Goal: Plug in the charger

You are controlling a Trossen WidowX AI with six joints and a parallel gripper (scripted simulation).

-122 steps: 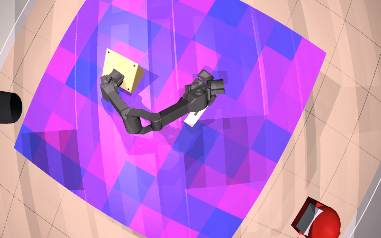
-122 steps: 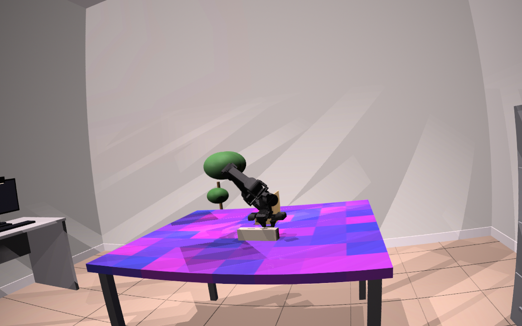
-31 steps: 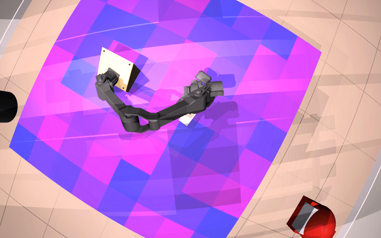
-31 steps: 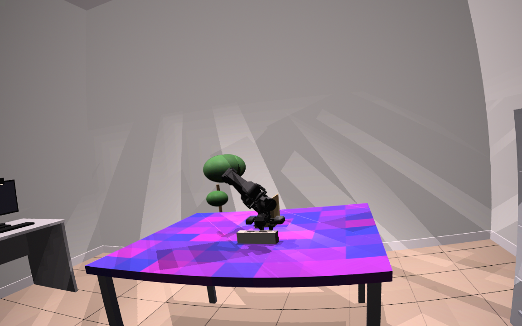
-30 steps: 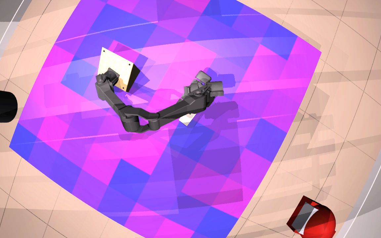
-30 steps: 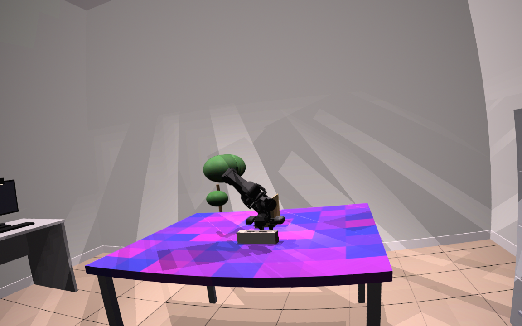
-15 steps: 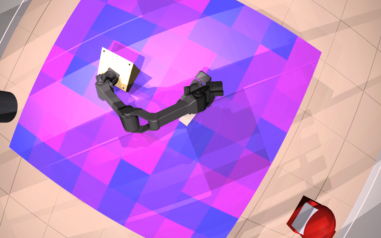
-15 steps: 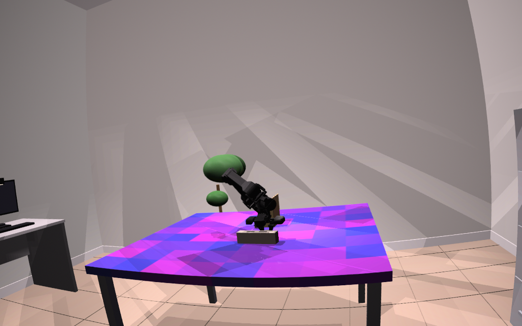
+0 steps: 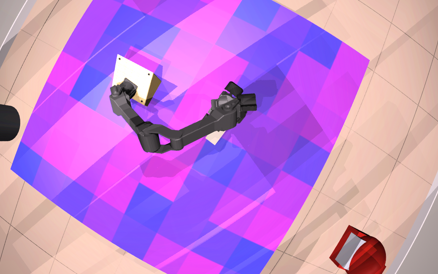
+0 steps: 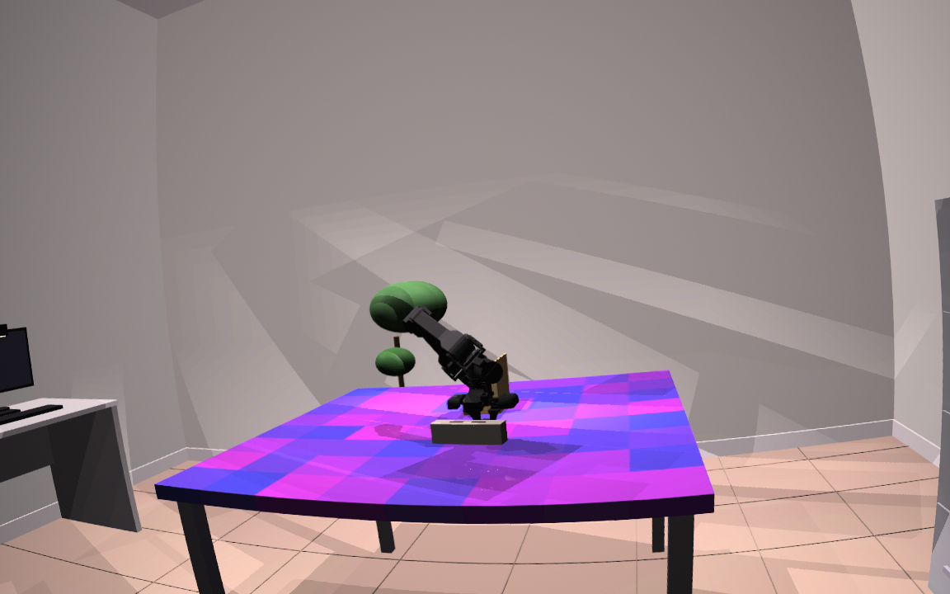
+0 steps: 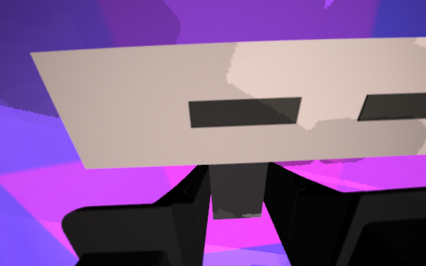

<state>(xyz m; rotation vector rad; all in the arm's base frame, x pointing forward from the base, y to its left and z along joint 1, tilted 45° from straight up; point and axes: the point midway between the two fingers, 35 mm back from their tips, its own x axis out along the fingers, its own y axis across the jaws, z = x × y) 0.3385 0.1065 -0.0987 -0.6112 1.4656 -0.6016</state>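
Right now the two-prong charger is 2 cm ahead of my gripper tip and 1 cm above it.
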